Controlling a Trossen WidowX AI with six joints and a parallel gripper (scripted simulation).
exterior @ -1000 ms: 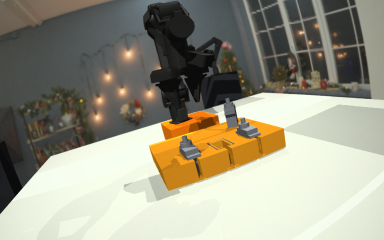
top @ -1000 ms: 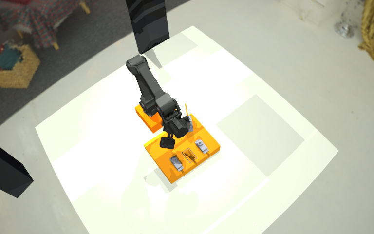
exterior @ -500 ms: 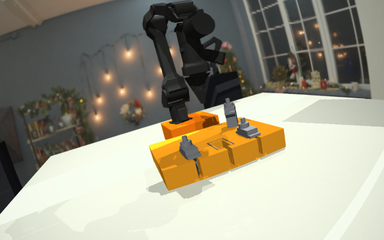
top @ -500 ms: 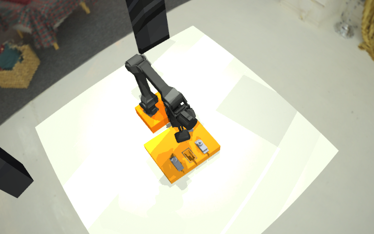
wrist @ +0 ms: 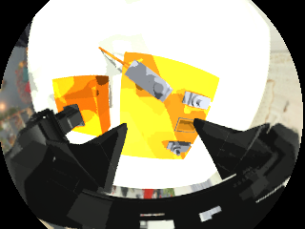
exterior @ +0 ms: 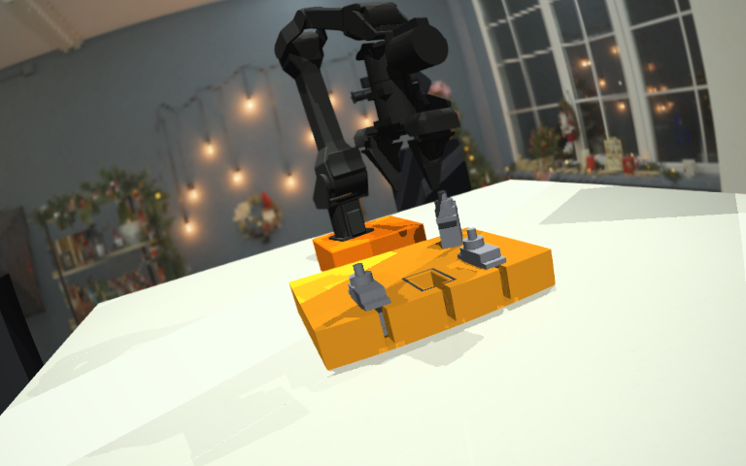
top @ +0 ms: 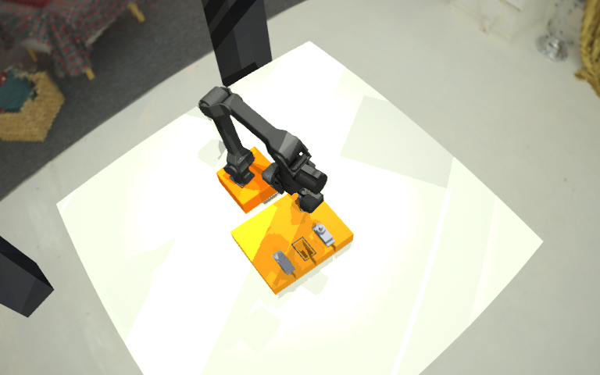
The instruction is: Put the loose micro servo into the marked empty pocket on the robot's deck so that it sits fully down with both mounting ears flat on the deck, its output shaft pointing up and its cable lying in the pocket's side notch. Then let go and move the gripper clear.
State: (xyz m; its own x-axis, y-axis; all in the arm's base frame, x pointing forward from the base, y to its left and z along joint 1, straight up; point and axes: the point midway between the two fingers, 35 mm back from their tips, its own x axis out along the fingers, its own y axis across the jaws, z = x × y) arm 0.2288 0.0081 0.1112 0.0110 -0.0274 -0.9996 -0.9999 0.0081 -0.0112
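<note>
The orange deck lies 20 mm behind my gripper tip, 40 mm to the right of it and 120 mm below it.
</note>
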